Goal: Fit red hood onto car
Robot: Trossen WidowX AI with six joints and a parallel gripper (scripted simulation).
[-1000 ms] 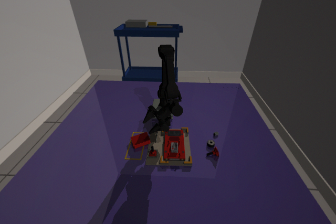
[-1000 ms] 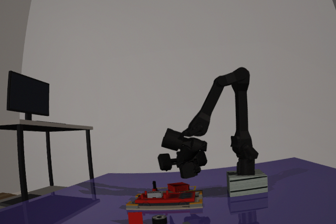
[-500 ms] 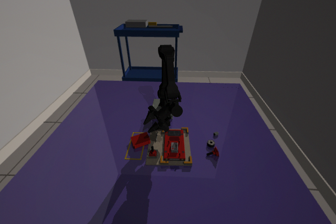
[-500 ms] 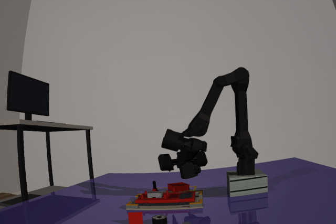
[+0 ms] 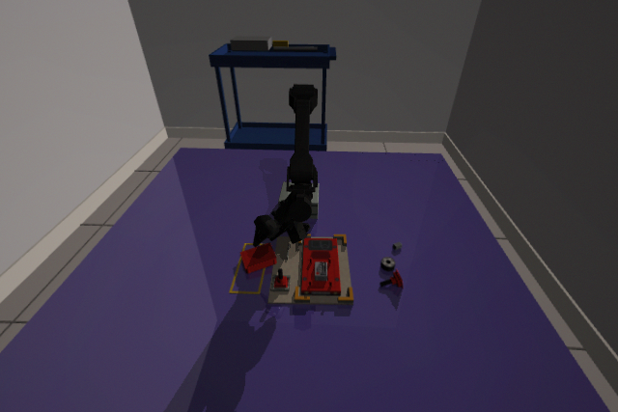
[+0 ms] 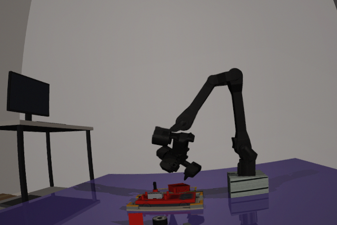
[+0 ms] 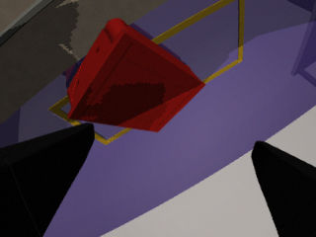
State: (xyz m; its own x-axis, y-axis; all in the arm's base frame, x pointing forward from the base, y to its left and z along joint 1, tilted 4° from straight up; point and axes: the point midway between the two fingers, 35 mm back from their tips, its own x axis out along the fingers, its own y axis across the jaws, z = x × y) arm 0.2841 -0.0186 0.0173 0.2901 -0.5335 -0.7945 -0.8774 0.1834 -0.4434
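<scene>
Right now the red hood is 20 mm to the right of my gripper tip and 60 mm below it. The rest, counted from my gripper tip: black wheel 80 mm behind, 360 mm to the left, 70 mm below; then grey engine block 20 mm ahead, 180 mm to the left, 60 mm below.
</scene>
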